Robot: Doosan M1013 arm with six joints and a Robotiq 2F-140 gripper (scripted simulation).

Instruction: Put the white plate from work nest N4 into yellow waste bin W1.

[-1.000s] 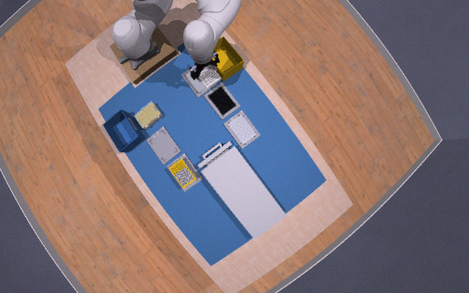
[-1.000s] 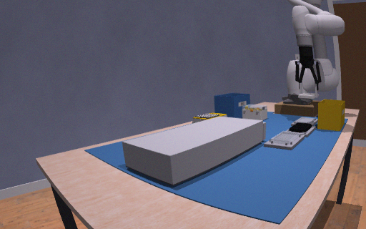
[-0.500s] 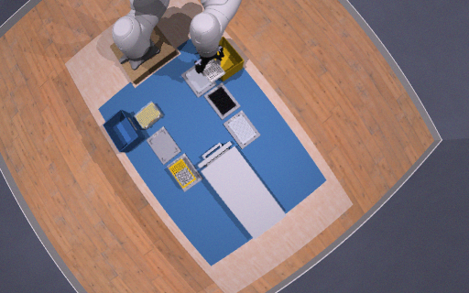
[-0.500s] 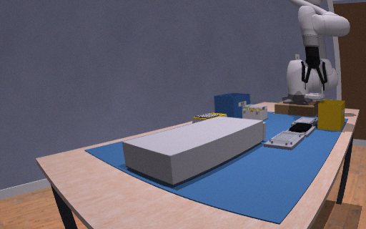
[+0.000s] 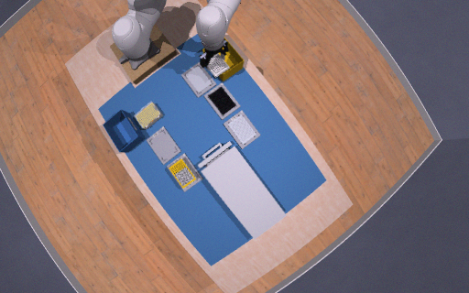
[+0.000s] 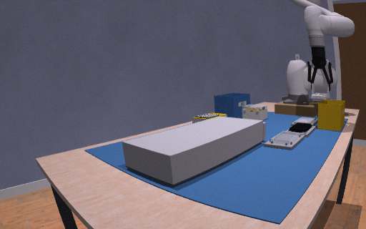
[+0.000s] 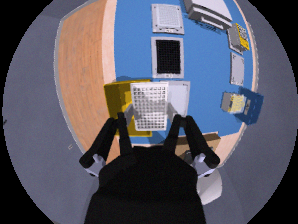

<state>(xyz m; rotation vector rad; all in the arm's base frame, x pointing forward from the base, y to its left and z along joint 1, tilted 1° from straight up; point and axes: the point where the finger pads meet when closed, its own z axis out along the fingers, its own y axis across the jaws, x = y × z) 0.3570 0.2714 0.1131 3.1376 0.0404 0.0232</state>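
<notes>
The yellow bin is 2 cm behind my hand, 6 cm to the left of it and 13 cm below it. Also, from my hand: black plate (15 cm ahead, 7 cm to the right, 15 cm below); white plate (2 cm below); grey nest (16 cm ahead, 45 cm to the right, 16 cm below).
</notes>
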